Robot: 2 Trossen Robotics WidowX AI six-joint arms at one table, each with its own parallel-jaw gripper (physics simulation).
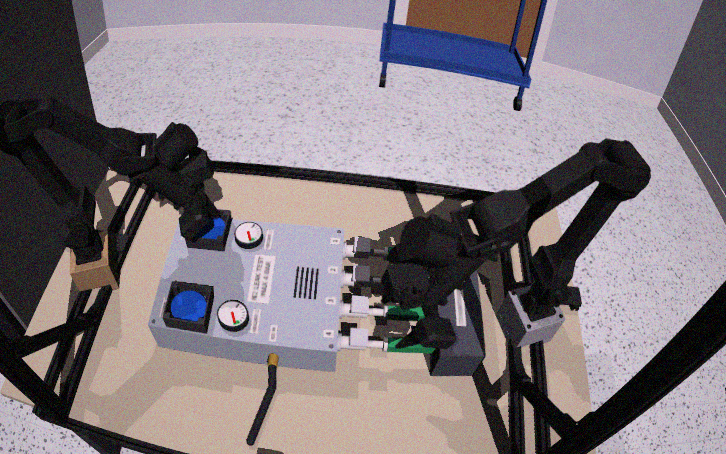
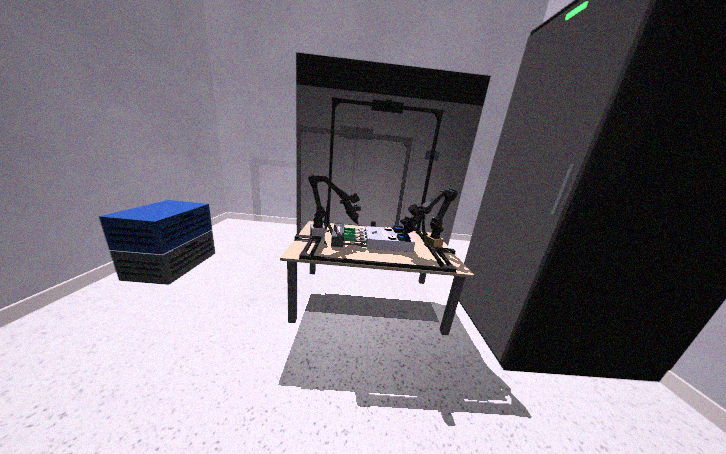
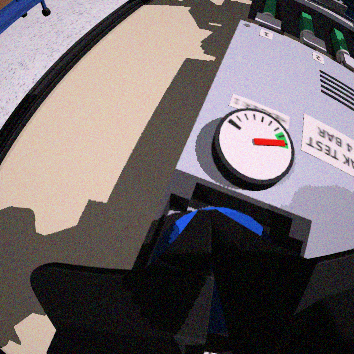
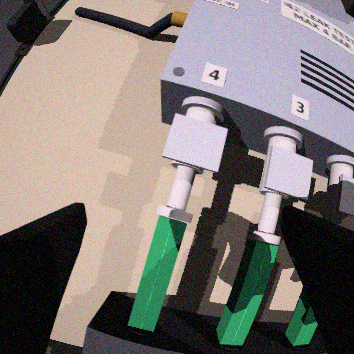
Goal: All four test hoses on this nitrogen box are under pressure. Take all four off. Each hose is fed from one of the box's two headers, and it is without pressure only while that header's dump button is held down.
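Frame: origin at the left arm's base, x down, y left, z ahead, level; millimetres.
Seen in the pictures: left gripper, between the fingertips: (image 1: 218, 215) (image 2: 401, 235) (image 3: 206, 218); right gripper, between the fingertips: (image 1: 390, 324) (image 2: 356, 222) (image 4: 186, 216); left arm's base, origin of its link: (image 1: 88, 251) (image 2: 435, 237); right arm's base, origin of its link: (image 1: 537, 305) (image 2: 317, 226).
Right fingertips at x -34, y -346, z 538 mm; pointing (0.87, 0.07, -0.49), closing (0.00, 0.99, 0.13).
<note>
Pixels of each thing's top centre, then the offset from my right fingertips to it. "spot": a spot on its surface instead.
- far blue dump button, centre of its top: (image 3: 217, 271) (image 1: 208, 228) dx +22, dy +318, dz -249 mm
- gauge, a spot on its surface: (image 3: 253, 147) (image 1: 245, 231) spot: dx +23, dy +288, dz -175 mm
- green hose 3, a spot on its surface: (image 4: 249, 288) (image 1: 407, 312) spot: dx +53, dy +44, dz +61 mm
- hose 4, a spot on its surface: (image 4: 154, 277) spot: dx +53, dy -21, dz +41 mm
- dark grey block, a spot on its surface: (image 4: 140, 337) spot: dx +46, dy -37, dz +84 mm
- black supply hose, a spot on its surface: (image 4: 116, 21) (image 1: 266, 407) spot: dx +106, dy -47, dz -236 mm
The grey nitrogen box (image 1: 285, 315) (image 2: 390, 245) (image 3: 281, 70) (image 4: 253, 46) lies on the table. My left gripper (image 1: 204, 227) (image 3: 206, 218) is shut, with its tip on the far blue dump button (image 1: 217, 230) (image 3: 242, 218). Beside that button, the gauge (image 1: 249, 234) (image 3: 253, 147) has its needle at the green mark. The near blue button (image 1: 188, 306) is free. All four hoses sit in their ports. My right gripper (image 1: 412, 311) (image 4: 186, 216) is open and hovers over green hose 3 (image 1: 402, 312) (image 4: 249, 288) and hose 4 (image 1: 402, 346) (image 4: 154, 277). It hides most of hoses 1 and 2.
A dark grey block (image 1: 456, 356) (image 4: 140, 337) holds the hoses' far ends. A black supply hose (image 1: 264, 401) (image 4: 116, 21) leaves the box's near side. A blue cart (image 1: 451, 51) stands on the floor behind. A dark cabinet (image 2: 541, 189) stands near the table.
</note>
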